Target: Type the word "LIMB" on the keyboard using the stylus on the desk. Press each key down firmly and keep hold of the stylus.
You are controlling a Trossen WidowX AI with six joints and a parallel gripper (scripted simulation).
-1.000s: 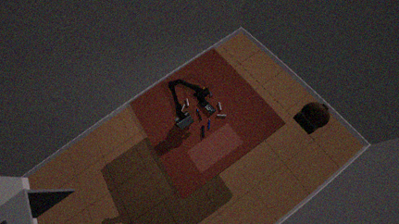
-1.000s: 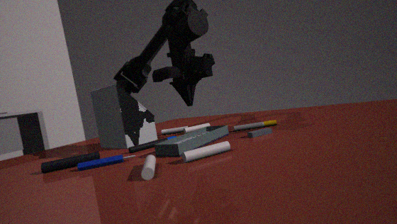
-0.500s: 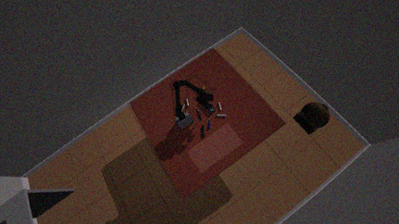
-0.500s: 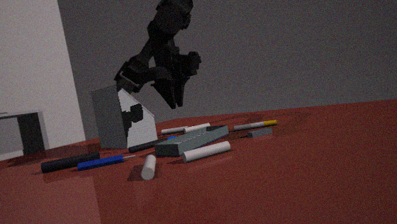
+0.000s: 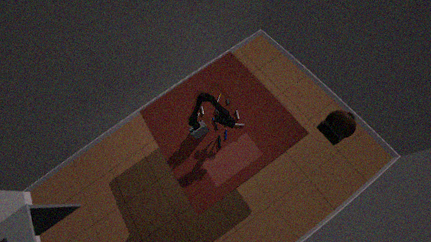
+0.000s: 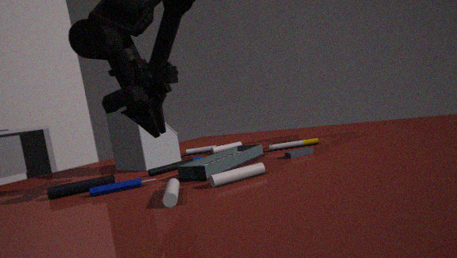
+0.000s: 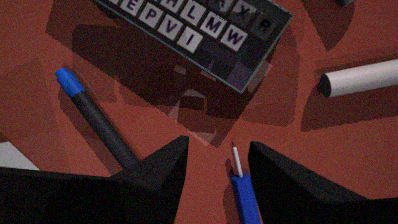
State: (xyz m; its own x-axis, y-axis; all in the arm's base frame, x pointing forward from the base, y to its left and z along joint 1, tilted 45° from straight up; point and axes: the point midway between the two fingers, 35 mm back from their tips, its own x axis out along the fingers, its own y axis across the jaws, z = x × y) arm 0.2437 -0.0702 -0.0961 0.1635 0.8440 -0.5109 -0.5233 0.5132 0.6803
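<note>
Now: gripper tip 40 mm past the blue stylus, 50 mm to the left of it and 80 mm above it. Round my gripper tip: dark blue-capped pen 70 mm behind, 110 mm to the left, 80 mm below; L key 60 mm ahead, 80 mm to the left, 80 mm below; M key 60 mm ahead, 60 mm to the left, 80 mm below.
</note>
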